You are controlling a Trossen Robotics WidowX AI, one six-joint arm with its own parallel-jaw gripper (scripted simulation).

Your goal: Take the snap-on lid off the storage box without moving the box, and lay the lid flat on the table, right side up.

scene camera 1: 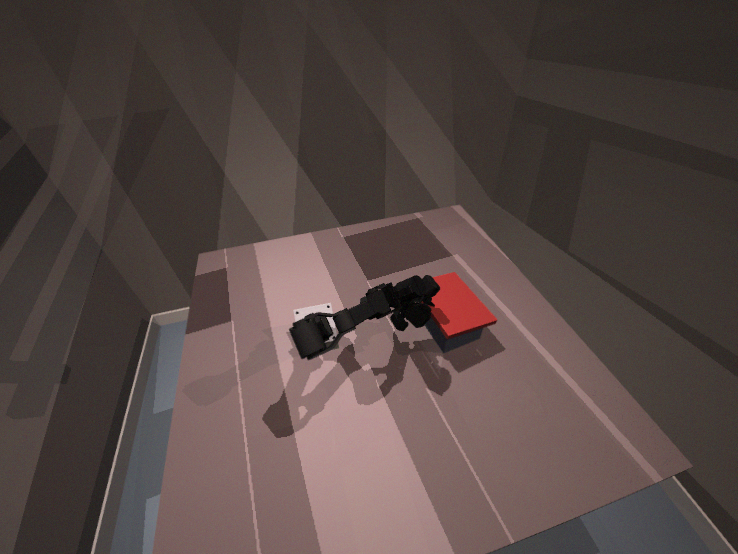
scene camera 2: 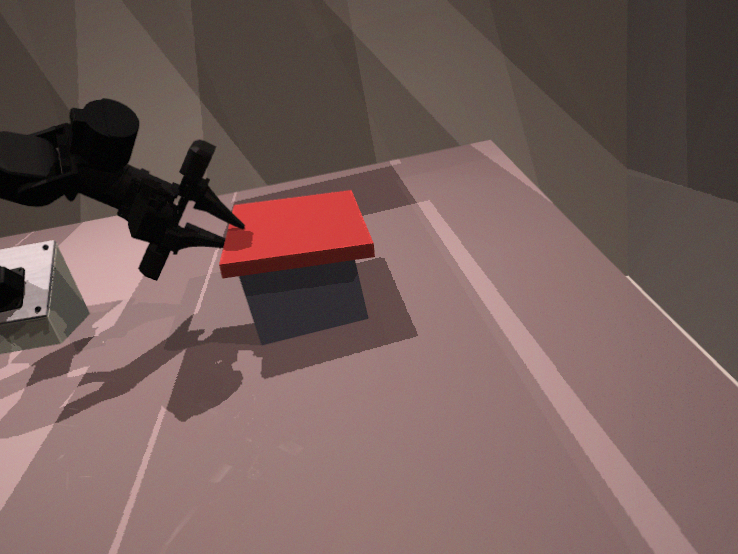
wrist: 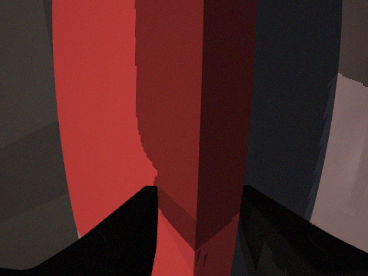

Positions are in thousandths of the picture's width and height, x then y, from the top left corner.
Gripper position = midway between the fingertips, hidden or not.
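In scene camera 2: the gripper (scene camera 2: 325, 427), a red lid (scene camera 2: 384, 423), a storage box (scene camera 2: 386, 550). In scene camera 1: the gripper (scene camera 1: 583, 557), the red lid (scene camera 1: 620, 562), the storage box (scene camera 1: 604, 624). In the wrist view: the gripper (wrist: 537, 716), the red lid (wrist: 450, 364), the storage box (wrist: 806, 216).
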